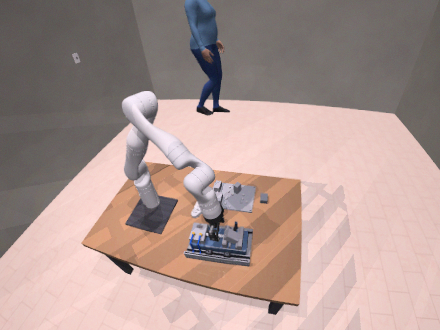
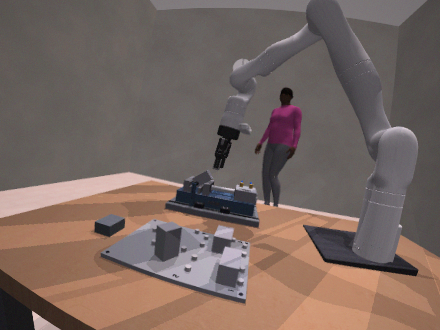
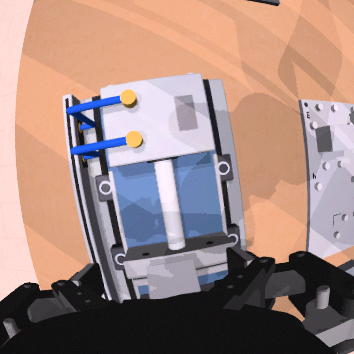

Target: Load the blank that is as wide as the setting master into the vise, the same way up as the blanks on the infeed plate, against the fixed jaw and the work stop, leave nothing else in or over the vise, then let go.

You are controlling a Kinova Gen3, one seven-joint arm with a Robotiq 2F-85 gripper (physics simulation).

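Frame: origin at the arm's base, x right, y back, z down, level; metres.
Seen in the pictures: gripper, fingertip midpoint: (image 1: 220, 231) (image 2: 217, 168) (image 3: 163, 270); arm's base at its link origin: (image 1: 152, 202) (image 2: 370, 254).
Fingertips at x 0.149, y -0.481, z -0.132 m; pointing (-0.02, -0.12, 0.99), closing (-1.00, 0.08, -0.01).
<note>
Pixels of each thing's top centre, then the offset from my fingertips to it. Level surfaces: height alone.
- blue vise at its top centre: (image 3: 168, 230) (image 2: 219, 182) (image 1: 218, 234) dz +0.046, dx -0.006, dy +0.014 m
- grey block at its top centre: (image 3: 178, 313) (image 2: 204, 169) (image 1: 231, 232) dz +0.010, dx -0.009, dy -0.046 m
- yellow-capped cylinder at its top centre: (image 3: 155, 116) (image 2: 246, 188) (image 1: 198, 231) dz +0.050, dx +0.000, dy +0.109 m
- grey infeed plate at its top centre: (image 3: 349, 177) (image 2: 186, 248) (image 1: 232, 195) dz +0.137, dx -0.313, dy +0.037 m
- dark setting master at its top centre: (image 3: 348, 277) (image 2: 110, 219) (image 1: 264, 196) dz +0.121, dx -0.330, dy -0.145 m
- wooden table at its surface level: dz +0.146 m
The blue vise (image 1: 219, 245) (image 2: 219, 200) (image 3: 200, 197) stands near the table's front. A grey block (image 1: 232, 235) (image 2: 203, 180) (image 3: 172, 275) lies tilted in it, at the end away from the yellow-capped cylinder (image 2: 245, 193). My gripper (image 1: 214, 229) (image 2: 218, 167) is open and empty. It hangs a little above the vise, just beside the tilted block's top. The grey infeed plate (image 1: 246, 200) (image 2: 137, 242) (image 3: 330, 218) carries three upright grey blanks (image 2: 167, 240) (image 2: 222, 239) (image 2: 228, 271). The dark setting master (image 1: 264, 198) (image 2: 109, 224) lies on the table beside the plate.
The wooden table (image 1: 153, 255) bears my arm's base on a dark mat (image 1: 153, 216) (image 2: 333, 245). A person (image 1: 205, 49) (image 2: 281, 137) walks on the floor beyond the table.
</note>
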